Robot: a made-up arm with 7 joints. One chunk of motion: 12 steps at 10 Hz.
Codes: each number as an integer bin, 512 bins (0 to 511) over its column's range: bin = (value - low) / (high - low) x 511, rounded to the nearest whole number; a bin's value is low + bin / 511 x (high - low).
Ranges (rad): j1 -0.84..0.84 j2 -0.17..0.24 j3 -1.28..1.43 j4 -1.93..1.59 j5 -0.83..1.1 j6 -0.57..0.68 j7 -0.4..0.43
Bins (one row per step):
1: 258 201 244 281 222 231 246
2: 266 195 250 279 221 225 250
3: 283 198 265 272 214 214 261
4: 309 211 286 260 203 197 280
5: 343 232 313 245 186 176 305
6: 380 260 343 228 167 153 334
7: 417 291 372 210 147 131 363
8: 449 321 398 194 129 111 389
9: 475 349 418 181 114 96 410
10: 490 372 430 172 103 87 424
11: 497 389 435 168 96 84 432
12: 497 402 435 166 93 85 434
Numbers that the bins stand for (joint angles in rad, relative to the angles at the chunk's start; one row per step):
1: 0.0082 -0.0087 0.0140 0.0057 0.0085 -0.0049 -0.0004
2: 0.0345 -0.0135 0.0458 -0.0081 0.0047 -0.0196 0.0061
3: 0.0904 -0.0111 0.1254 -0.0563 -0.0217 -0.0465 0.0239
4: 0.1759 -0.0007 0.2368 -0.1390 -0.0633 -0.0881 0.0548
5: 0.2877 0.0161 0.3799 -0.2423 -0.1275 -0.1395 0.0954
6: 0.4093 0.0386 0.5390 -0.3594 -0.1993 -0.1957 0.1425
7: 0.5310 0.0635 0.6928 -0.4834 -0.2748 -0.2495 0.1896
8: 0.6362 0.0876 0.8307 -0.5936 -0.3428 -0.2985 0.2318
9: 0.7216 0.1100 0.9368 -0.6832 -0.3994 -0.3352 0.2659
10: 0.7710 0.1285 1.0004 -0.7452 -0.4410 -0.3572 0.2887
11: 0.7940 0.1421 1.0269 -0.7727 -0.4674 -0.3645 0.3017
12: 0.7940 0.1525 1.0269 -0.7865 -0.4787 -0.3621 0.3049

